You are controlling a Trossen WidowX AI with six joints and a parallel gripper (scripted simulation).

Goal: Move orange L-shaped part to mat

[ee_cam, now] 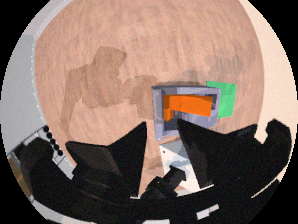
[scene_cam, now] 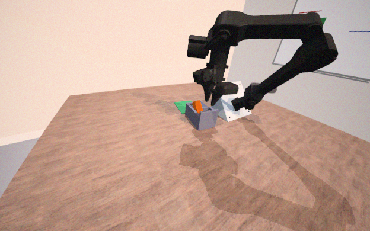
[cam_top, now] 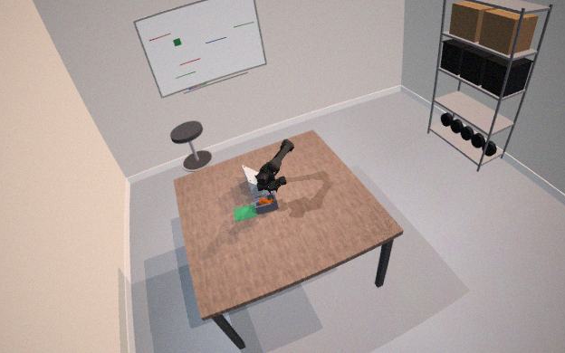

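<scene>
My gripper tip is 2 cm past the orange L-shaped part, 4 cm to the left of it and 8 cm above it. Also, from my gripper tip: green mat: 7 cm behind, 21 cm to the right, 14 cm below.
</scene>
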